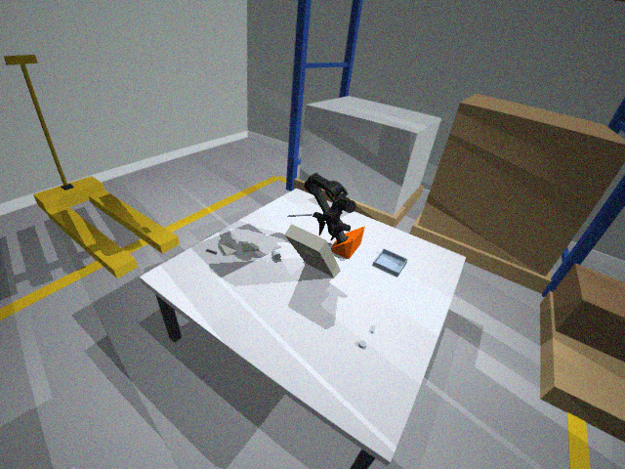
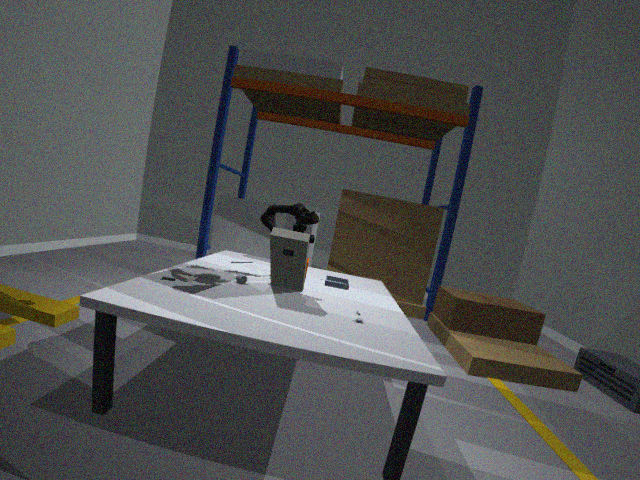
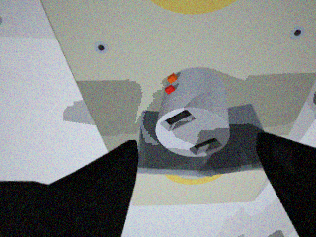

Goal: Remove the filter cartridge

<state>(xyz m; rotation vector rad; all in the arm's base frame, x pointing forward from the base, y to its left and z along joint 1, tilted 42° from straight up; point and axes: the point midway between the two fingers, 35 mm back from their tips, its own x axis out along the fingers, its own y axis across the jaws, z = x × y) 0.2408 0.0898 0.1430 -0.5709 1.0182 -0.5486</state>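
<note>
Now: the round grey filter cartridge 2 cm ahead of my gripper tip and 3 cm below it. Round my gripper tip: pale service panel (6 cm ahead, 2 cm to the right, 5 cm below); dark tray (26 cm behind, 32 cm to the left, 21 cm below).
</note>
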